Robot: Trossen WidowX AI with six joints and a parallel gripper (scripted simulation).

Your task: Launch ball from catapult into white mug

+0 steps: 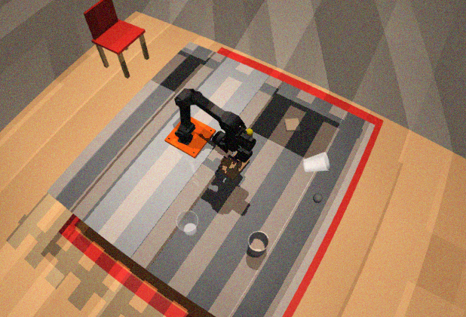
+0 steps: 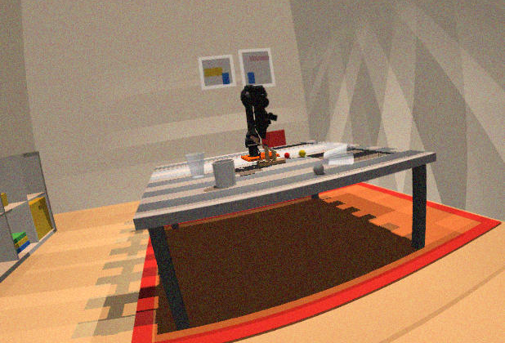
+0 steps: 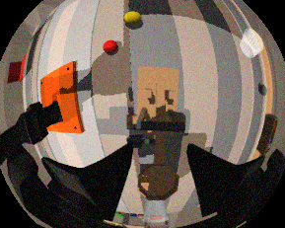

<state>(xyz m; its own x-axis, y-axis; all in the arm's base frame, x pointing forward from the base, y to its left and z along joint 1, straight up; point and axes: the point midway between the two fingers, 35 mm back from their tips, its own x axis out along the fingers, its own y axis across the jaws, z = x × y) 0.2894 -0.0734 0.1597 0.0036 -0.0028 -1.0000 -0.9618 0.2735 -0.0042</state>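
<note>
Right now my gripper tip is 2 cm past the wooden catapult and 6 cm above it. The rest, counted from my gripper tip: red ball 6 cm behind, 17 cm to the left, 12 cm below; yellow ball 1 cm ahead, 23 cm to the left, 12 cm below; white mug 25 cm ahead, 33 cm to the right, 11 cm below.
</note>
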